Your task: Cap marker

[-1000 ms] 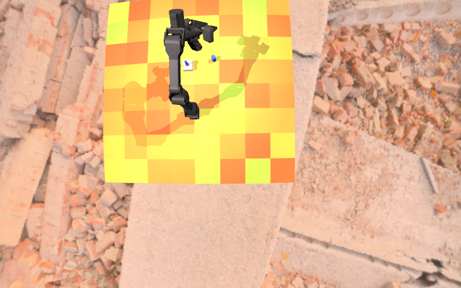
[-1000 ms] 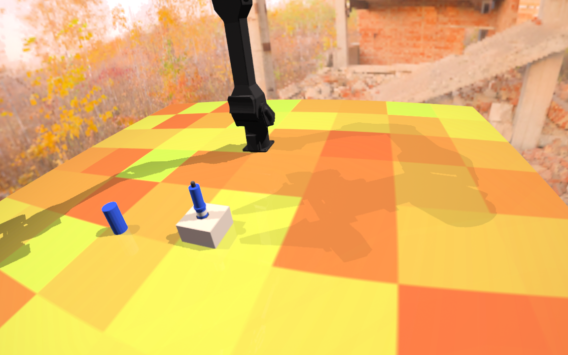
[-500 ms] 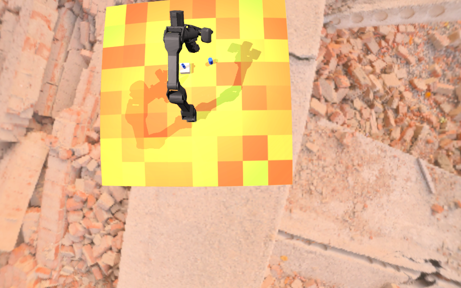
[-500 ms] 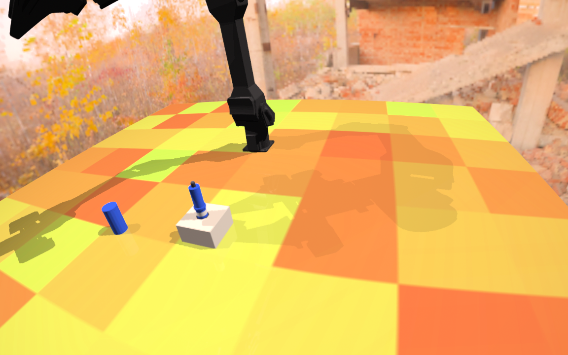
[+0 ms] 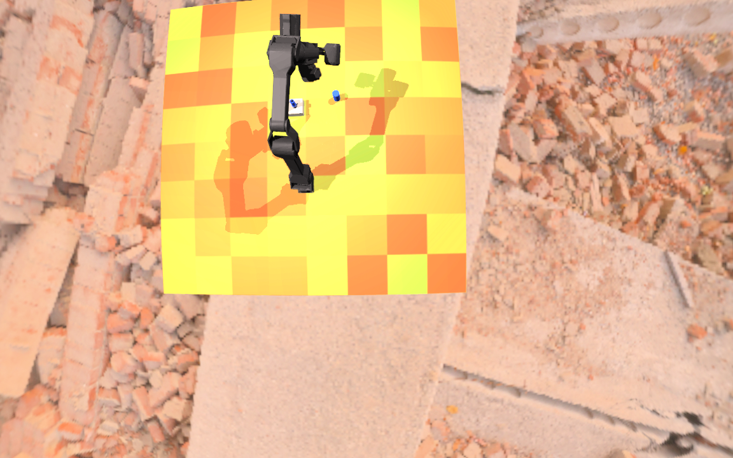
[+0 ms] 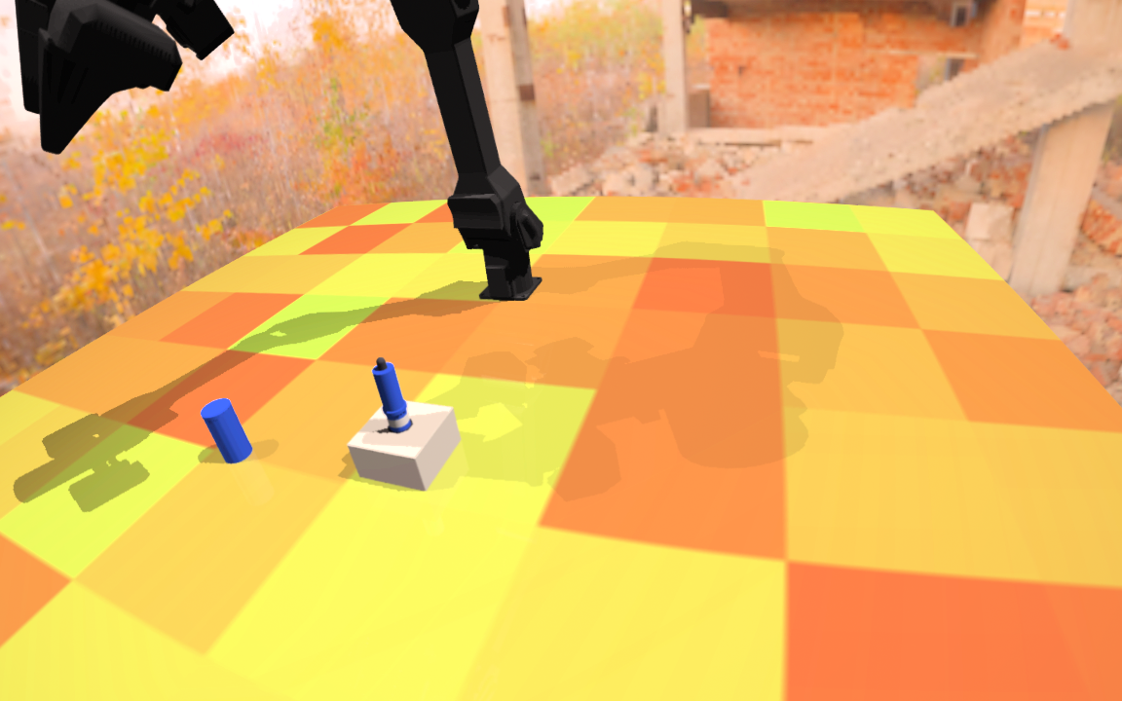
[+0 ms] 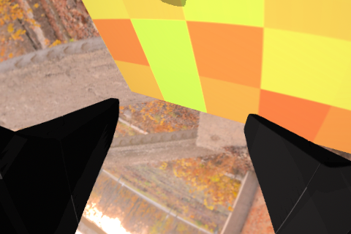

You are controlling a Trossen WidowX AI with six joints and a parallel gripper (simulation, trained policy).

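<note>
My gripper tip is 4 cm past the blue cap, 1 cm to the right of it and 27 cm above it.
</note>
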